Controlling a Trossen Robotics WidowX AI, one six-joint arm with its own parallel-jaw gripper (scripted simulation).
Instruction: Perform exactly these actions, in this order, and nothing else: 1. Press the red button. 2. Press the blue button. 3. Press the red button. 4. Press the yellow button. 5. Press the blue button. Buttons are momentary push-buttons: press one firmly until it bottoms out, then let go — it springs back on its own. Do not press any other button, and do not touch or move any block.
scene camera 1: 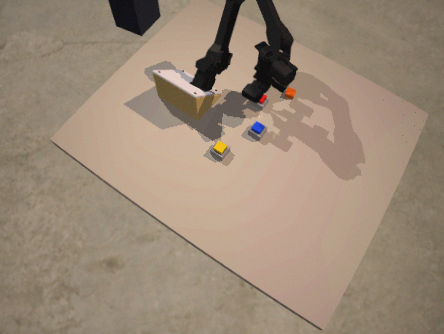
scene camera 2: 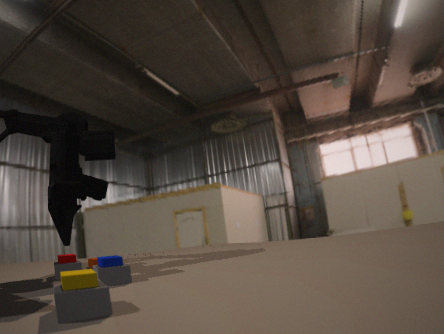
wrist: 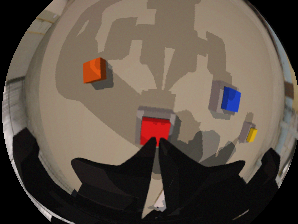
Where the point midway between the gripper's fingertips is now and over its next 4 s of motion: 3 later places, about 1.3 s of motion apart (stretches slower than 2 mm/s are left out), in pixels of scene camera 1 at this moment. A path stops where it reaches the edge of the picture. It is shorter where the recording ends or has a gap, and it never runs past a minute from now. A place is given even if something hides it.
My gripper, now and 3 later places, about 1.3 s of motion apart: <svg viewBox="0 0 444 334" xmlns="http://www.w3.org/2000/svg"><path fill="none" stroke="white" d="M261 94L260 93L219 138L220 146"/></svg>
